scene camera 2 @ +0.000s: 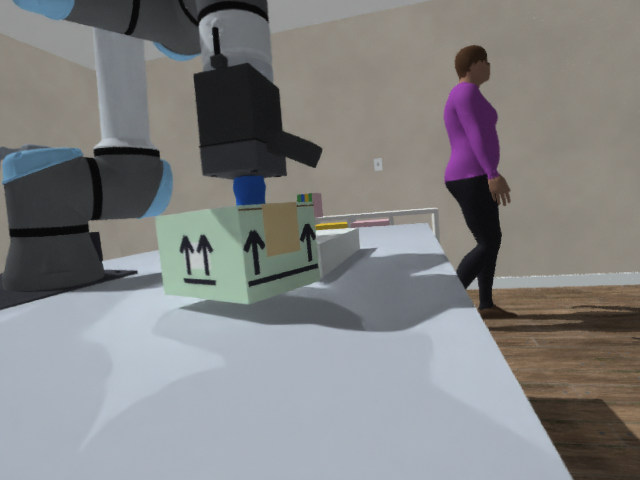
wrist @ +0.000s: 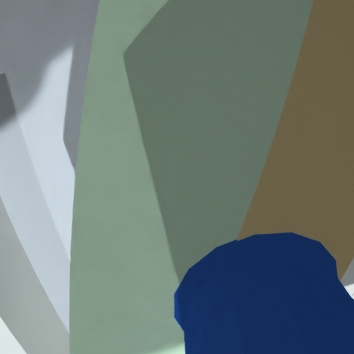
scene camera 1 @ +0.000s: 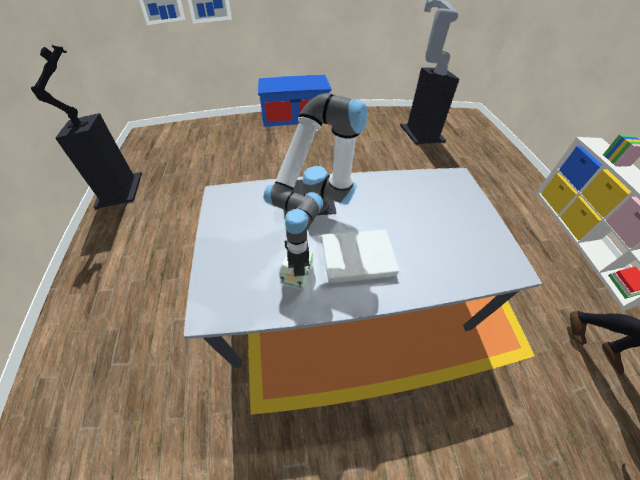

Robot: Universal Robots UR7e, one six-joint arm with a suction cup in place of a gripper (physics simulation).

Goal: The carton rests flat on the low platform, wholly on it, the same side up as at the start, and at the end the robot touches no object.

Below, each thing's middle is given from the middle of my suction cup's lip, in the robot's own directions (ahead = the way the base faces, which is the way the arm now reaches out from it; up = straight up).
Now: suction cup 6 cm above the pale green carton [scene camera 2: 243,254], 2 cm past it and 1 cm to the left of it. The rest, counted from my suction cup: low white platform [scene camera 1: 352,256] (29 cm to the left, 9 cm below, 5 cm behind).
